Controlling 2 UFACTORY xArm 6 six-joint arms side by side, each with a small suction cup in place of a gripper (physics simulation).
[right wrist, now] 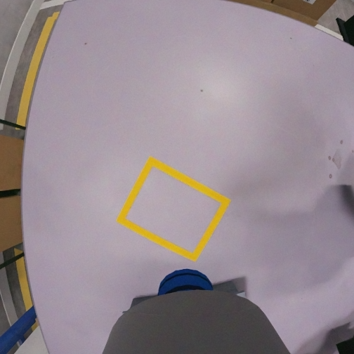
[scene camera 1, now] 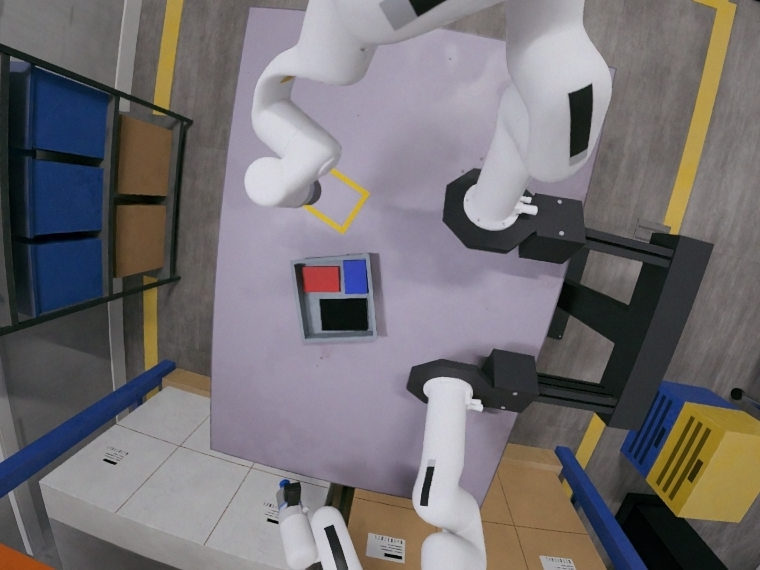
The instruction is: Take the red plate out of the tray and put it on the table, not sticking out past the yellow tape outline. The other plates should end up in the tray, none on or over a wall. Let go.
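Places are measured from the left arm's base along level axes (x right, y ahead, z up), in millimetres.
Where they show: left hand at its tool point: (scene camera 1: pixel 284 483); left arm's base at its link origin: (scene camera 1: pixel 448 389); right arm's base at its link origin: (scene camera 1: pixel 491 206).
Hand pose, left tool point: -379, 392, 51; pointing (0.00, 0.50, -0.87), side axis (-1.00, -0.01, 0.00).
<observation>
Things, the pixels of their top centre, and the offset from my left tool point, as dx, dy, dz. "pt": a spot on its surface instead. Level surfaces: height alone.
- grey tray at a spot on its surface: (scene camera 1: pixel 340 338) pt +416, -80, -164
- red plate at its top centre: (scene camera 1: pixel 320 279) +569, +7, -200
- blue plate at its top centre: (scene camera 1: pixel 355 277) +594, -92, -200
- black plate at its top centre: (scene camera 1: pixel 343 315) +475, -74, -200
- yellow tape outline at a spot on its surface: (scene camera 1: pixel 355 213) pt +772, -63, -213
- purple-grey table at its surface level: dz -214
The grey tray (scene camera 1: pixel 340 338) (right wrist: pixel 140 301) holds three plates. The red plate (scene camera 1: pixel 321 279) lies at its upper left, the blue plate (scene camera 1: pixel 355 276) at its upper right, and the black plate (scene camera 1: pixel 343 314) below them. The yellow tape outline (scene camera 1: pixel 355 213) (right wrist: pixel 190 180) lies on the table above the tray in scene camera 1; the arm covers part of it there. My right gripper (right wrist: pixel 185 281) is open, its blue cup bearing no plate, above the table near the outline; its cup is hidden in scene camera 1. My left gripper (scene camera 1: pixel 284 484) is open and away from the tray, beyond the table's lower edge.
The purple-grey table (scene camera 1: pixel 270 380) (right wrist: pixel 115 100) carries both arm bases at the right in scene camera 1. A shelf rack with blue bins (scene camera 1: pixel 67 196) and brown boxes stands left of it. White boxes (scene camera 1: pixel 147 478) and brown boxes (scene camera 1: pixel 392 521) stand below the table.
</observation>
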